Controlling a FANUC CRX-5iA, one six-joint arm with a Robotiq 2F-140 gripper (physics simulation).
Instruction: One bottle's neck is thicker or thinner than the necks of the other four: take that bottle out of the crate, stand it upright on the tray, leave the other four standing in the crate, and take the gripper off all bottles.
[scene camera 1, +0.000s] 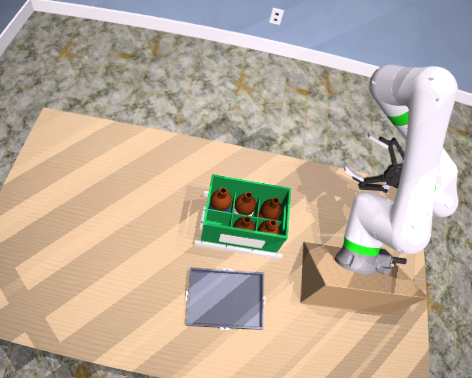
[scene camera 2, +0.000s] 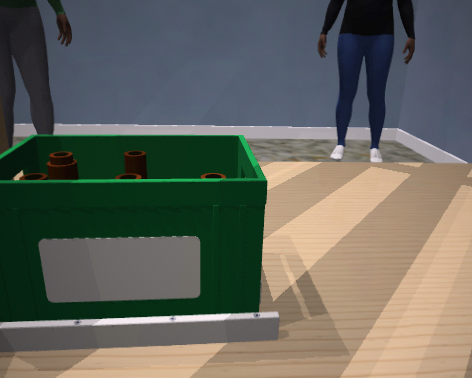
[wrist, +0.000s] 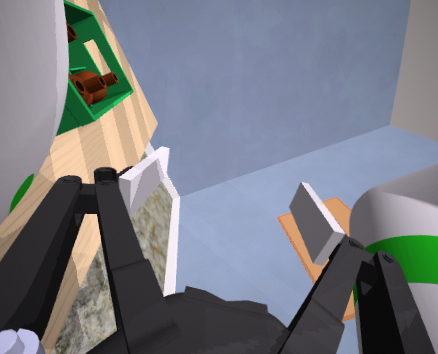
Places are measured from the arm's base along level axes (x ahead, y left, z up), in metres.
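Where they show: gripper, between the fingertips: (scene camera 1: 356, 152) (wrist: 231, 178); arm's base, origin of its link: (scene camera 1: 356, 264).
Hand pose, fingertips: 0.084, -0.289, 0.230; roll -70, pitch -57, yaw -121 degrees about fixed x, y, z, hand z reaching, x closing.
Note:
Things, the pixels of their centre, and the offset from my fingertips, as dx, dy, dz. "pt": a spot on its surface instead. Level surfaces: height alone.
- green crate, middle of its body: (scene camera 2: 134, 225) (wrist: 54, 72) (scene camera 1: 244, 216) +0.308, +0.158, -0.260
- middle bottle, middle of its body: (scene camera 1: 243, 228) +0.308, +0.204, -0.262
- right bottle, middle of its body: (scene camera 2: 68, 214) (scene camera 1: 268, 231) +0.222, +0.201, -0.262
- grey tray, a spot on its surface: (scene camera 1: 220, 302) pt +0.350, +0.448, -0.342
- wooden table, height of its surface: dz -0.348
The green crate (scene camera 1: 212, 235) (scene camera 2: 150, 217) (wrist: 76, 119) holds five upright brown bottles. Three stand in its back row in scene camera 1: left (scene camera 1: 221, 201), middle (scene camera 1: 245, 205) and right (scene camera 1: 270, 210). The front row has a middle bottle (scene camera 1: 244, 226) and a right bottle (scene camera 1: 269, 228) (scene camera 2: 62, 169); its left compartment is empty. The front right bottle's neck looks thicker, with a step below a narrower mouth. The grey tray (scene camera 1: 220, 302) is empty. My gripper (scene camera 1: 357, 154) (wrist: 231, 178) is open and empty, well right of the crate, touching no bottle.
White strips (scene camera 1: 237, 248) (scene camera 2: 150, 330) lie along the crate's foot. The arm's base stands on a brown block (scene camera 1: 360, 295) at the right of the wooden table (scene camera 1: 125, 240). Two people stand beyond the table in scene camera 2. Part of the arm covers the left of the wrist view.

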